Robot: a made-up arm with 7 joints.
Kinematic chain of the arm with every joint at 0, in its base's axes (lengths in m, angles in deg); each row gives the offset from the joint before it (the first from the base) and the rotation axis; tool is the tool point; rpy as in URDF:
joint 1: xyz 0 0 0.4 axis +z
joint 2: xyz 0 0 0 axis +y
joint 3: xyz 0 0 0.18 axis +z
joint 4: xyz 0.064 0 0 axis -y
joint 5: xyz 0.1 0 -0.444 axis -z
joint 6: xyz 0 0 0 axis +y
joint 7: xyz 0.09 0 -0.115 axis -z
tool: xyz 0 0 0 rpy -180 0 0
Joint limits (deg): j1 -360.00..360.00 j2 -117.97..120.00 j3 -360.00..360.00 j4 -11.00..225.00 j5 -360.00..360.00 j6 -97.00..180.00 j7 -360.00..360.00
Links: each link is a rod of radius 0.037 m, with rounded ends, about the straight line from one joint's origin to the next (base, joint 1, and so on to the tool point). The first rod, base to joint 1, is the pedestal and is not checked.
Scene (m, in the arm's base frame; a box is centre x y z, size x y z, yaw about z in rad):
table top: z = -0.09
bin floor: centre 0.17 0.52 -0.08 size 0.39 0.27 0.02 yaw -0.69
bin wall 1: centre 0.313 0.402 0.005 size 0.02 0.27 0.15 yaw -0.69
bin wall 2: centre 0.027 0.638 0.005 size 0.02 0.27 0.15 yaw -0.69
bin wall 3: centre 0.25 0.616 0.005 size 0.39 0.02 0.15 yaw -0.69
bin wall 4: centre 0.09 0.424 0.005 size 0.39 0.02 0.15 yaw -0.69
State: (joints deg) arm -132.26 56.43 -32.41 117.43 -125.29 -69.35 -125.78
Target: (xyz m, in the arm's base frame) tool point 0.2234 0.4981 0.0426
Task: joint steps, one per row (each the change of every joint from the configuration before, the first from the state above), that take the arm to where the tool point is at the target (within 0.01 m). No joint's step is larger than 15 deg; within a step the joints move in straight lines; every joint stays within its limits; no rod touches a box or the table.
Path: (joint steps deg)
1: -7.28 4.42 -10.83 1.66 4.46 10.54 -1.89
2: -7.27 4.41 -10.83 1.66 4.47 10.54 -1.90
3: -7.28 4.42 -10.84 1.66 4.46 10.54 -1.89
4: -12.27 5.08 -3.01 -7.99 -3.96 1.70 1.13
5: -12.27 5.08 -3.02 -7.99 -3.96 1.69 1.14
6: -12.27 5.08 -3.02 -7.99 -3.96 1.69 1.14
7: -12.26 5.08 -3.02 -7.99 -3.96 1.69 1.13
8: -12.27 5.08 -3.02 -7.99 -3.97 1.69 1.14
9: -4.58 2.94 6.27 6.01 3.30 7.52 0.00
10: -4.58 2.94 6.27 6.00 3.30 7.52 0.00

